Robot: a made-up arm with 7 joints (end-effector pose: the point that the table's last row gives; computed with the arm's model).
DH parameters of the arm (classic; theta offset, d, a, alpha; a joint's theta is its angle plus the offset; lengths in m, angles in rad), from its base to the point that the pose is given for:
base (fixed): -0.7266 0 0.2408 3.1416
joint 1: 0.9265 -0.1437 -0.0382 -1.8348
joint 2: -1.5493 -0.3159 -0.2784 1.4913
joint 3: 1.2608 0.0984 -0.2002 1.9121
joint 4: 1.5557 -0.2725 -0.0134 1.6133
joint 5: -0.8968 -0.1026 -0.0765 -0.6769
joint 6: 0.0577 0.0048 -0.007 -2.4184
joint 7: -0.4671 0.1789 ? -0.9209
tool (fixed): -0.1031 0.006 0 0
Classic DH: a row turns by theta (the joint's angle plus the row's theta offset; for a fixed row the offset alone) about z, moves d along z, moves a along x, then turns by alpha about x.
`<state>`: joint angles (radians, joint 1 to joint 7).
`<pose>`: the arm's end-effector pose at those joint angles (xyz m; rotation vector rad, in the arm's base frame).
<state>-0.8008 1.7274 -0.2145 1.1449 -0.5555 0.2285 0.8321</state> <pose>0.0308 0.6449 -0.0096 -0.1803 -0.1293 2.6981</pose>
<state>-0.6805 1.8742 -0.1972 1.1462 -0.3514 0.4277 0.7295</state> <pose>0.1301 0.6211 -0.0862 -0.6656 -0.1116 2.1770</pose>
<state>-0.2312 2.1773 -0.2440 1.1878 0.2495 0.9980 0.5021</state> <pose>0.3433 0.4635 -0.1822 -1.4496 -0.2518 0.6171</pose>
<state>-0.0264 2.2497 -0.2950 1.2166 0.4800 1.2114 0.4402</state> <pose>0.3799 0.4006 -0.2024 -1.5872 -0.3405 0.0622</pose>
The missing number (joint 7, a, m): 0.0513
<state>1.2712 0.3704 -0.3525 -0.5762 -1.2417 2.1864 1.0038</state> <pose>0.7534 -0.7130 0.3764 1.0742 0.3835 -0.4415</pose>
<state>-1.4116 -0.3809 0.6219 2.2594 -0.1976 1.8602 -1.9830</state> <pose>0.2072 0.2411 0.5111 -0.2024 -2.6578 1.2536</pose>
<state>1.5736 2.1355 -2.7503 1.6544 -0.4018 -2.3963 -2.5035</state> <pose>0.0890 -0.3501 0.1012 -0.5210 -1.9249 0.4379</pose>
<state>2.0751 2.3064 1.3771 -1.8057 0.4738 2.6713 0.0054</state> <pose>-0.3160 -0.5346 -0.3740 -0.5231 -2.1379 -0.7713</pose>
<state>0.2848 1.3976 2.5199 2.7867 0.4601 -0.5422 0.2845</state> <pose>0.7364 -0.1695 -0.1032 -1.8187 1.5211 -1.0485</pose>
